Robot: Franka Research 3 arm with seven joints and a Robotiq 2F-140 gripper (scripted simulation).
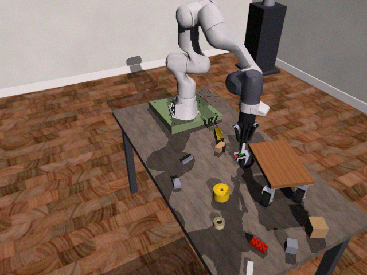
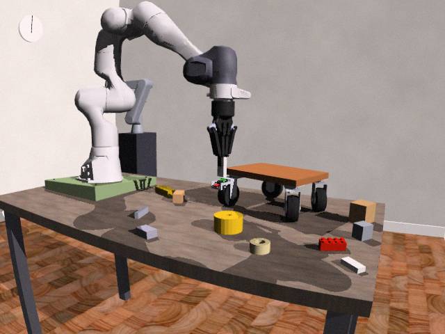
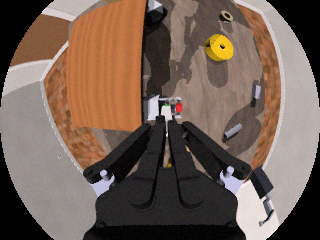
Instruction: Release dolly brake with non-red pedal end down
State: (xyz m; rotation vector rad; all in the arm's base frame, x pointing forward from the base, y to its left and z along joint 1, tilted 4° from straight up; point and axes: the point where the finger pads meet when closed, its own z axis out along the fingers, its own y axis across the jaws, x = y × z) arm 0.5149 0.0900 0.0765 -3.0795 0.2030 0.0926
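My hand is 60 mm above the brake pedal and 10 mm to the left of it. The rest, counted from my hand: tan block 170 mm behind, 120 mm below, 20 mm to the right; yellow cylinder 180 mm to the right, 140 mm ahead, 120 mm below; yellow bar 280 mm behind, 130 mm below, 30 mm to the left.
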